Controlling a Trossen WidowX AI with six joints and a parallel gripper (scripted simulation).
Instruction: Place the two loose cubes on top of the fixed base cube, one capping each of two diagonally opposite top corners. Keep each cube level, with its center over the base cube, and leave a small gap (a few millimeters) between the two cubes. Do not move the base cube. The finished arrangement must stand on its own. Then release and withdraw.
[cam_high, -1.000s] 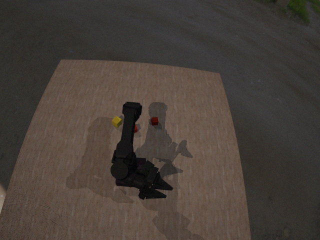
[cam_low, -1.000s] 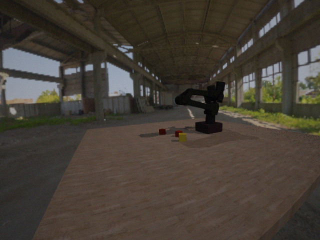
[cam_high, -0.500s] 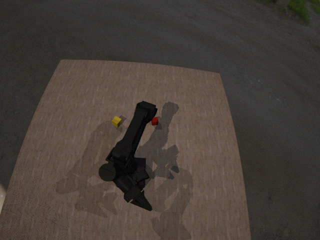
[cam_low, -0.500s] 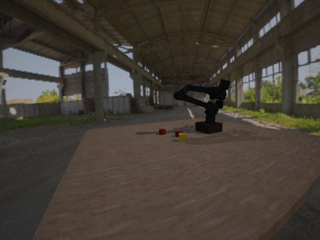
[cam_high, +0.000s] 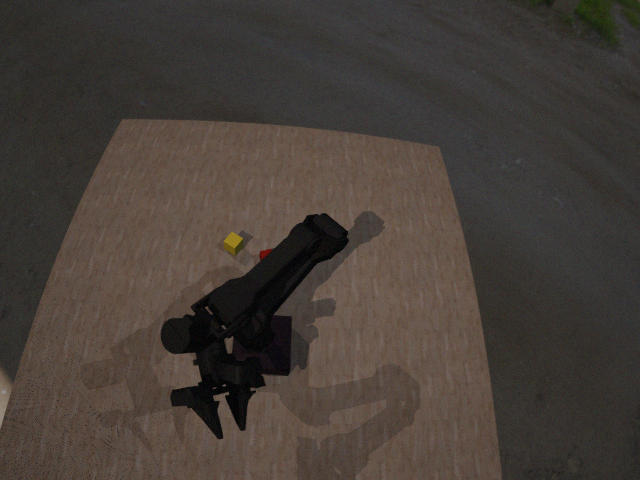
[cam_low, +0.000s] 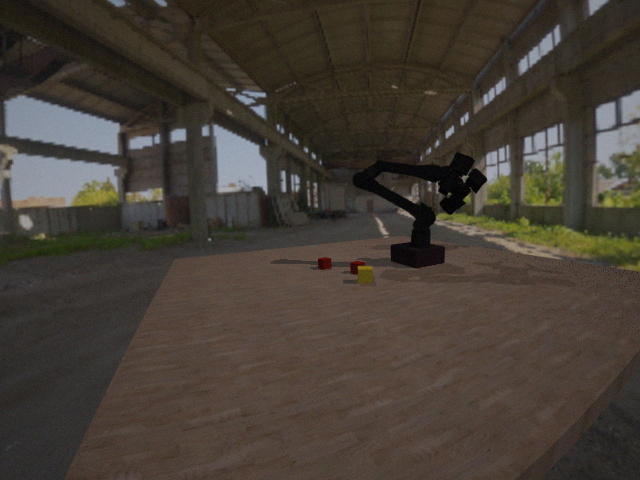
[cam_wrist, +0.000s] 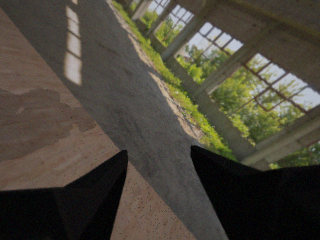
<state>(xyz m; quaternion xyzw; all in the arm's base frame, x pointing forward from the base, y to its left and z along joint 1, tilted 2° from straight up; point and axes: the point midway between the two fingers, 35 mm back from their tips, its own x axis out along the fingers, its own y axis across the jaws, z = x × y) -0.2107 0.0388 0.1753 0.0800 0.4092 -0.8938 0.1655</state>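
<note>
The yellow cube is 540 mm ahead of my gripper tip, 210 mm below it and 30 mm to the left of it.
</note>
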